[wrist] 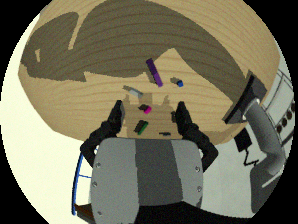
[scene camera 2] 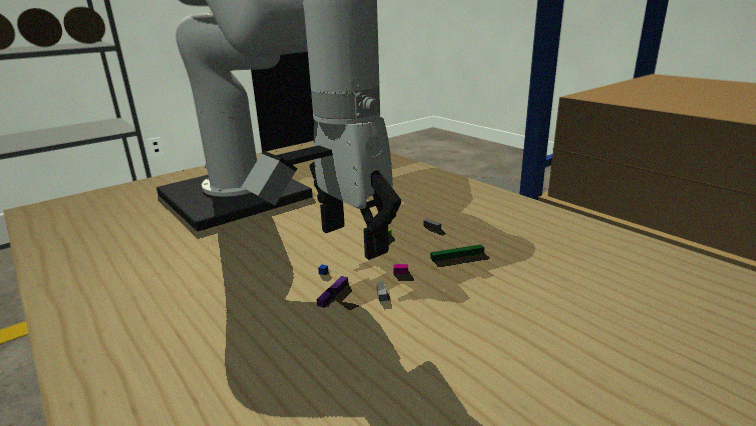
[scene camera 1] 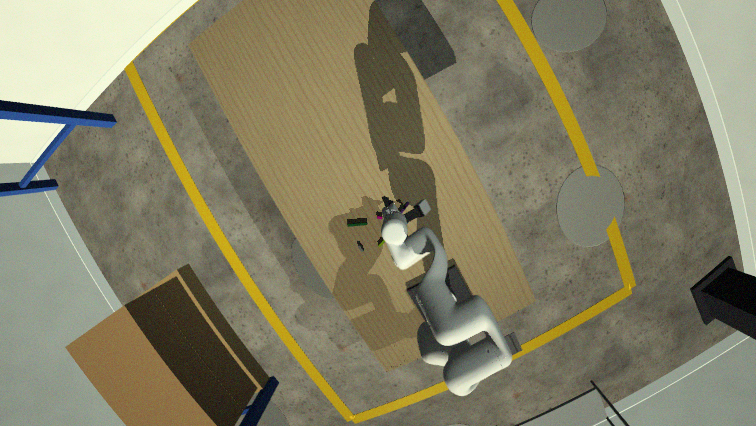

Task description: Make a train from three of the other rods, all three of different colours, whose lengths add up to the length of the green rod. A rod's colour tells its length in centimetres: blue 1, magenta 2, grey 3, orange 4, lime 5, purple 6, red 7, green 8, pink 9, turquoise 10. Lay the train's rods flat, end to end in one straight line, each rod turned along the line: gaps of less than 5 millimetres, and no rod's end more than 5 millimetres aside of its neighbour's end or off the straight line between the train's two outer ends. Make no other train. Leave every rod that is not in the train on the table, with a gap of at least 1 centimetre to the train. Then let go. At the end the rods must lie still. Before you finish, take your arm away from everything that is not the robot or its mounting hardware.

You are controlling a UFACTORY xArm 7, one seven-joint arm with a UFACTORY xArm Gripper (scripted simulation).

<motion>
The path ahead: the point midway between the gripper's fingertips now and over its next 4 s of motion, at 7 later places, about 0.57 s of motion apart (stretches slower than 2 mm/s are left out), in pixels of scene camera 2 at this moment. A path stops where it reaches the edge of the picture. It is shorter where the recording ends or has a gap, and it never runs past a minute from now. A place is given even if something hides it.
My gripper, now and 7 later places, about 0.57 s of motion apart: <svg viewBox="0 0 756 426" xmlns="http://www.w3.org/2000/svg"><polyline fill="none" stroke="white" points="354,241 361,236 371,226 379,218 385,213 400,208 413,203 423,199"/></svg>
</motion>
